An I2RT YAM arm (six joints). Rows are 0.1 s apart.
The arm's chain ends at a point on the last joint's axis. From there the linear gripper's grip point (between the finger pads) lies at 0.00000 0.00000 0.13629 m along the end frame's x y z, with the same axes.
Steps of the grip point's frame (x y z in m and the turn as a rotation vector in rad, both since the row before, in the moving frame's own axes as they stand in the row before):
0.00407 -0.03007 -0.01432 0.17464 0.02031 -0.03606
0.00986 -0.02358 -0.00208 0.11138 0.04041 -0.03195
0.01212 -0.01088 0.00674 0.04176 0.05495 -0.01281
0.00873 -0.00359 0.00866 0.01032 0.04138 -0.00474
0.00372 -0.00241 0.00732 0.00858 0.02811 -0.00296
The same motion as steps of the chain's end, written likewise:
0.00174 -0.00635 -0.01222 0.17464 0.02031 -0.03606
0.00461 -0.00835 -0.00112 0.11138 0.04041 -0.03195
0.00467 -0.00515 0.00706 0.04176 0.05495 -0.01281
0.00310 -0.00217 0.00878 0.01032 0.04138 -0.00474
-0.00011 -0.00124 0.00738 0.00858 0.02811 -0.00296

